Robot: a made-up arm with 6 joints.
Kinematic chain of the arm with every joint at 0, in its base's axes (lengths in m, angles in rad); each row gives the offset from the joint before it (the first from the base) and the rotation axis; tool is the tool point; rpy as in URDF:
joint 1: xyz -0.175 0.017 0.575 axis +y
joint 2: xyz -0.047 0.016 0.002 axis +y
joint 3: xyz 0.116 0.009 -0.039 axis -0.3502 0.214 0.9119
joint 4: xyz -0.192 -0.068 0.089 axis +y
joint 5: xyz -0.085 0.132 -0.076 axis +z
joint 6: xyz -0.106 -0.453 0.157 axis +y
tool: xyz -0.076 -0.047 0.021 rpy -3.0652 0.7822 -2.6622
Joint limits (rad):
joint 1: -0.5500..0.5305
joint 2: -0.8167..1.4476
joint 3: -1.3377..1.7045
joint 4: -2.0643..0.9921
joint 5: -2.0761..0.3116
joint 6: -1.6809..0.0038
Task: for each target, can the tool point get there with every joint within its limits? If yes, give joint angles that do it. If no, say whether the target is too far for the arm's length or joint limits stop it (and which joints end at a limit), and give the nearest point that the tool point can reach.
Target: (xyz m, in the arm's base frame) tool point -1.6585 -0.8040 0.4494
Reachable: no: too far | nearest point -0.8829 -0.3717 0.5570 | short by 0.894 m
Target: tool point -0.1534 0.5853 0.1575
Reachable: yes | joints 0.1170 -0.5209 -0.8823 -0.9931 -1.2540 -0.7395
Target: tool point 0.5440 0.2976 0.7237
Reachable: no: joint limits stop it (at a limit: joint 1, joint 2, joint 6) | nearest point 0.4581 0.2750 0.7139 | short by 0.089 m
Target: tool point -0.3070 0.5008 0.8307
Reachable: no: joint limits stop it (at a limit: joint 2, joint 3, joint 6) | nearest point -0.3581 0.5666 0.9297 | short by 0.129 m
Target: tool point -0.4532 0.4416 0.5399
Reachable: no: joint limits stop it (at a limit: joint 1, joint 4, joint 5) | nearest point -0.5761 0.4773 0.5087 | short by 0.132 m
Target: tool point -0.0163 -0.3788 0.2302
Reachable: yes | joints 0.0624 -0.3864 1.4068 -1.6180 -1.1564 -1.0349
